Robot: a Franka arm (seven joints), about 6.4 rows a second.
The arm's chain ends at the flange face. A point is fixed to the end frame.
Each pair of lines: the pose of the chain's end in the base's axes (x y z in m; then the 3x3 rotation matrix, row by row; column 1 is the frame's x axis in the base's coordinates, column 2 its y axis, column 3 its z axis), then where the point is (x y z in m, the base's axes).
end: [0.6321 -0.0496 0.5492], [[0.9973 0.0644 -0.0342], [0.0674 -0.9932 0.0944], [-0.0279 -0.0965 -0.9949]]
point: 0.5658 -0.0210 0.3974
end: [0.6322 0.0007 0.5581], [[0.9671 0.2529 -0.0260], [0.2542 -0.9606 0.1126], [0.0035 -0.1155 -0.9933]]
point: 0.5656 0.0203 0.4050
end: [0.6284 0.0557 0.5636], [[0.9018 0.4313 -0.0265], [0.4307 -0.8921 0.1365], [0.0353 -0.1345 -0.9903]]
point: 0.5624 0.0672 0.4094
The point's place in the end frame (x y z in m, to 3 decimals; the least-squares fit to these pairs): -0.060 -0.018 0.156
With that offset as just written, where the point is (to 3 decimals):
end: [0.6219 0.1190 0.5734], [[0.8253 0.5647 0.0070], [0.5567 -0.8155 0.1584], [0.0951 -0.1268 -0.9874]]
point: 0.563 0.125 0.416
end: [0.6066 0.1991 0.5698], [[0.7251 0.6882 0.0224], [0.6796 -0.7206 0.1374], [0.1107 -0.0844 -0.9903]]
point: 0.554 0.193 0.410
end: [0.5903 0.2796 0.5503], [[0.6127 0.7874 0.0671], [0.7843 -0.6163 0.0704], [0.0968 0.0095 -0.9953]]
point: 0.550 0.255 0.389
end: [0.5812 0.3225 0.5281], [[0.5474 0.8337 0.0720], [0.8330 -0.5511 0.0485], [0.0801 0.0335 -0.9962]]
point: 0.545 0.290 0.367
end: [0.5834 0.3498 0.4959], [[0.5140 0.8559 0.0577], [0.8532 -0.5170 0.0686], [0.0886 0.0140 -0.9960]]
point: 0.546 0.319 0.335
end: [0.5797 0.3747 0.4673], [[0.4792 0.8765 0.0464], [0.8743 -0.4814 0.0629], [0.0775 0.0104 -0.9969]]
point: 0.542 0.341 0.307
